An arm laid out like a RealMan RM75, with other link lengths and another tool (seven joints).
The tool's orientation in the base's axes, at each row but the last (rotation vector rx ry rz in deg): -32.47, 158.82, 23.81; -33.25, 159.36, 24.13; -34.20, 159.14, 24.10; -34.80, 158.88, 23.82; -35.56, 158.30, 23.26
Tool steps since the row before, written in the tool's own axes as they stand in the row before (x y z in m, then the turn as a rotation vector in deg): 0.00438, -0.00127, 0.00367, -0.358, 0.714, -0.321; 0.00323, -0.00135, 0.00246, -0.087, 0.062, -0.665; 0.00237, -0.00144, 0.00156, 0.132, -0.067, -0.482; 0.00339, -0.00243, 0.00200, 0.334, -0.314, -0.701; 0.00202, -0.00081, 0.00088, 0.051, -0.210, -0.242
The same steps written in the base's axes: -0.00256, -0.00138, -0.00508, -0.050, 0.643, 0.570; -0.00179, -0.00148, -0.00359, -0.082, -0.137, 0.654; -0.00115, -0.00158, -0.00251, -0.182, -0.266, 0.387; -0.00150, -0.00268, -0.00346, -0.294, -0.627, 0.471; -0.00121, -0.00116, -0.00164, 0.000, -0.281, 0.162
